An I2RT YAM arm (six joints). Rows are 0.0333 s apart.
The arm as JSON. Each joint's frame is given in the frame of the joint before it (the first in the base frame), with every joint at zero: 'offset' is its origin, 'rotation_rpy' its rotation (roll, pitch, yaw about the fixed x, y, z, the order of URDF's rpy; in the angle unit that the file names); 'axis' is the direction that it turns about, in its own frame. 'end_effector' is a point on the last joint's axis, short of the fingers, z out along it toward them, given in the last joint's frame.
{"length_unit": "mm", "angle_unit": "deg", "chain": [
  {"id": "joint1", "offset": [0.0, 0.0, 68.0], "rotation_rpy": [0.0, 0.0, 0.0], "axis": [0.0, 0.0, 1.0]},
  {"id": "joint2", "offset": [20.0, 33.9, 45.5], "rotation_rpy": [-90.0, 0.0, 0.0], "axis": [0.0, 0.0, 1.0]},
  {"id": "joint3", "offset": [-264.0, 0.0, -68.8], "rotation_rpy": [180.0, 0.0, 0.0], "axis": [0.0, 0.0, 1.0]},
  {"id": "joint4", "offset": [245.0, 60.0, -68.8], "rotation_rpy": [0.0, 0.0, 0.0], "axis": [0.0, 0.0, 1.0]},
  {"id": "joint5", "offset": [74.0, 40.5, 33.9], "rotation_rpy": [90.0, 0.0, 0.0], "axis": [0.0, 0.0, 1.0]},
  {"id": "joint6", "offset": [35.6, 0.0, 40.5], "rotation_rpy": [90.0, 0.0, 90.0], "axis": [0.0, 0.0, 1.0]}
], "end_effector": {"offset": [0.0, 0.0, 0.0], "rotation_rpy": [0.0, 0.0, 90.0]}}
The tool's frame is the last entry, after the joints.
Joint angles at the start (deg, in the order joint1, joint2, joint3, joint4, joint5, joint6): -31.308 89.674 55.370 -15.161 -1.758 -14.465
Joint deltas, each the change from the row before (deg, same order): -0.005 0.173 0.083 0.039 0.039 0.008; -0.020 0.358 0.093 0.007 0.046 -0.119; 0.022 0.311 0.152 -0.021 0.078 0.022; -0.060 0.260 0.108 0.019 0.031 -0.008; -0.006 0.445 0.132 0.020 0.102 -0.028; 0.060 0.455 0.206 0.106 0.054 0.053; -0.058 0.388 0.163 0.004 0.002 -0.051; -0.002 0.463 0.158 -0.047 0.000 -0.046; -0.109 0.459 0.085 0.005 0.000 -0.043
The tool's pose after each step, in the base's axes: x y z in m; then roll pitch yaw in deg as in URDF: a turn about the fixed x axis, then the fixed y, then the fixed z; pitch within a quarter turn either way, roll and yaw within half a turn. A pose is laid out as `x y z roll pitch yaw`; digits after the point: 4 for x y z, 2 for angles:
0.2795 -0.1688 0.2053 -169.57 39.37 167.52
0.2802 -0.1693 0.2039 -169.54 39.10 167.58
0.2810 -0.1698 0.2030 -169.56 38.91 167.52
0.2814 -0.1705 0.2022 -169.58 38.78 167.44
0.2824 -0.1711 0.2005 -169.58 38.47 167.38
0.2838 -0.1716 0.1992 -169.63 38.33 167.34
0.2845 -0.1725 0.1980 -169.68 38.11 167.29
0.2855 -0.1731 0.1962 -169.78 37.77 167.26
0.2859 -0.1741 0.1942 -169.90 37.41 167.11

